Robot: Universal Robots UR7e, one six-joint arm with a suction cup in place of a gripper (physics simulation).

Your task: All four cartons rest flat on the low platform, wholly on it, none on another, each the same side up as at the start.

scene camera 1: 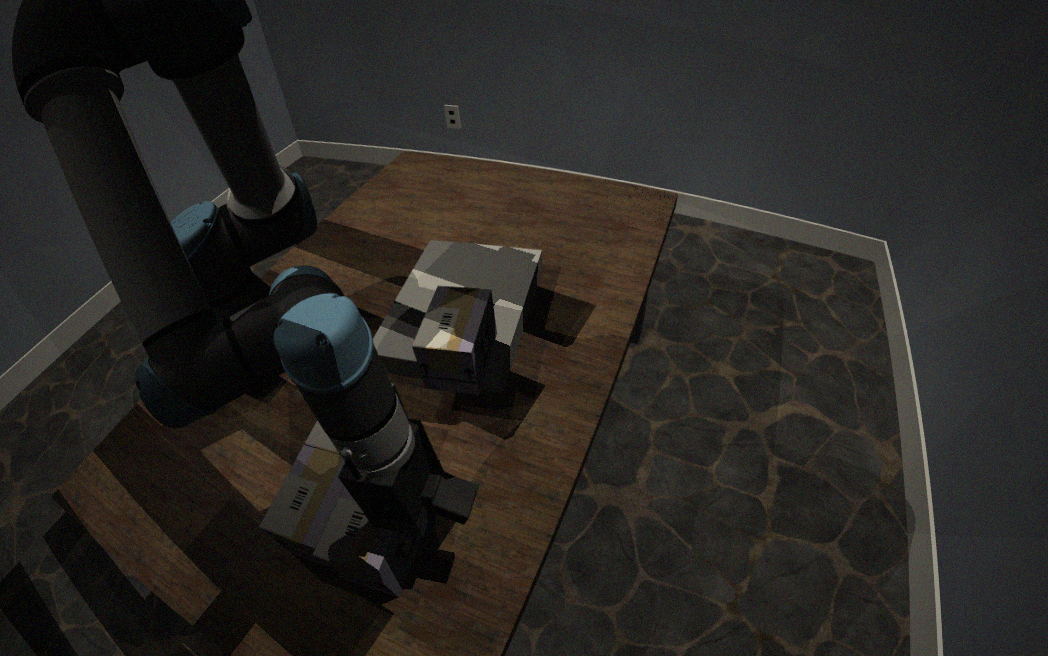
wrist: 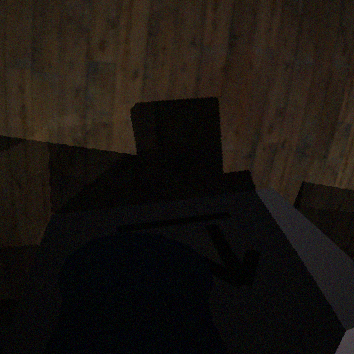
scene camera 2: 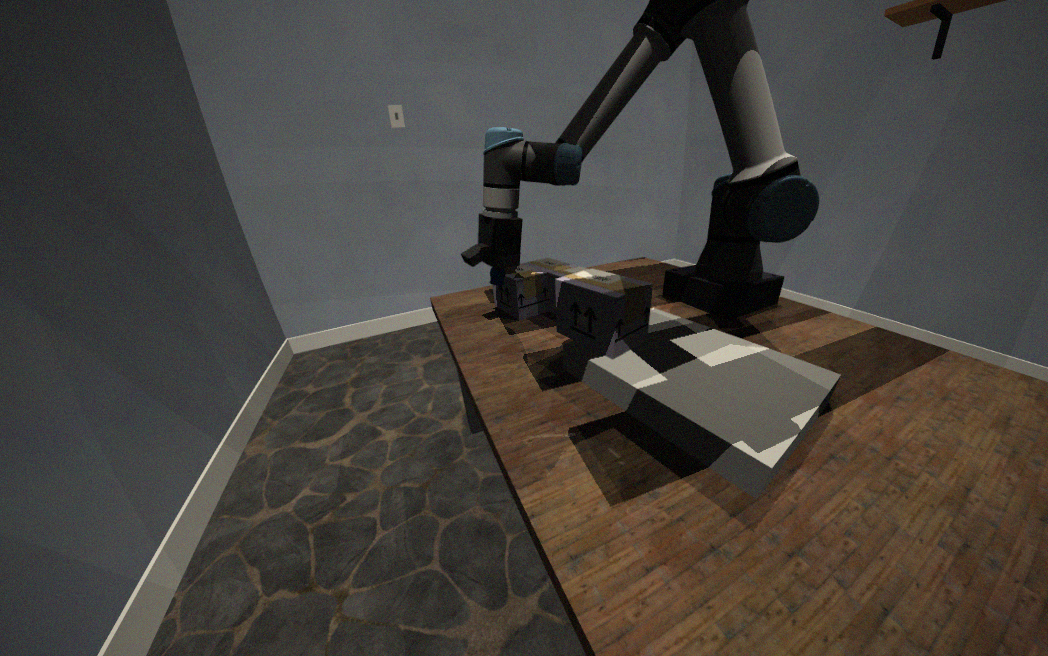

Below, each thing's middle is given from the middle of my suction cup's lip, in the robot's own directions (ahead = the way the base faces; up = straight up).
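My suction cup is 43 cm to the right of the low platform (scene camera 2: 741,409), and it's 8 cm above the platform and 8 cm past it.
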